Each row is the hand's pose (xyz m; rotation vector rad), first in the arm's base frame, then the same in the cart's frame.
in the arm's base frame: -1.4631 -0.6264 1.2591 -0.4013 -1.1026 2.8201
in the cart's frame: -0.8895 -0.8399 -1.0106 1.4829 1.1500 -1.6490
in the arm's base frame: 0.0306 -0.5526 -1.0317 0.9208 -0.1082 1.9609
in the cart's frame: 1.5033 0.3068 -0.3441 -0.2785 -0.9260 2.6353
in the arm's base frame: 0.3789 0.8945 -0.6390 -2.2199 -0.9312 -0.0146
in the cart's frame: 0.6813 1.5365 0.0823 -1.6394 -1.8131 -1.3402
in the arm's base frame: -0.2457 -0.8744 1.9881 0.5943 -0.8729 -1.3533
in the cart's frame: -1.0705 -1.1583 0.3826 1.7606 -1.4522 -0.6516
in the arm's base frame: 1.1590 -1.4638 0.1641 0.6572 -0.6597 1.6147
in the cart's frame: 1.1576 -0.8065 1.1305 -0.1604 -1.6972 2.2459
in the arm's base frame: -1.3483 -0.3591 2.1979 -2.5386 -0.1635 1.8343
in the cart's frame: -1.7792 -0.9292 -0.6026 2.9675 0.7605 0.0055
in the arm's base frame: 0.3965 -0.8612 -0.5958 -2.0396 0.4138 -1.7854
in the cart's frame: 1.3546 -0.0842 0.1500 -0.5466 -0.1270 -2.1734
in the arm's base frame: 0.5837 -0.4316 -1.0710 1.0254 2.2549 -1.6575
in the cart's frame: 1.6489 0.5146 0.1635 1.1049 1.5957 -0.3492
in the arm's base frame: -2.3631 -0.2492 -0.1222 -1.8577 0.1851 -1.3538
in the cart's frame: -0.1018 -0.1120 -2.3183 -0.5880 -0.5731 -1.8268
